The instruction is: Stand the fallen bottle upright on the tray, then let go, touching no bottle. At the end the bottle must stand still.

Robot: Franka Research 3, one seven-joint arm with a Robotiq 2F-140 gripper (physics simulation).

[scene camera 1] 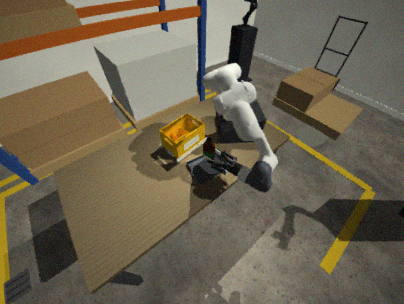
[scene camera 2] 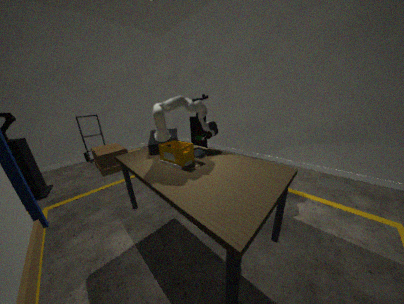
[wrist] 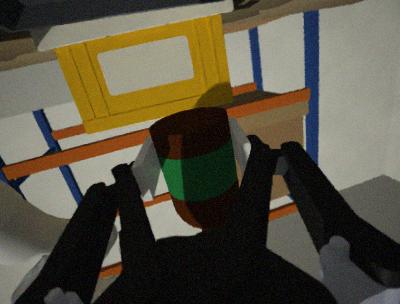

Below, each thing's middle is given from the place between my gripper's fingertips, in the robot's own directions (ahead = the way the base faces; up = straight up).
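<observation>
I find the bottle (wrist: 194, 147) 50 mm above my hand, and it is also 10 mm to the left of my hand.
</observation>
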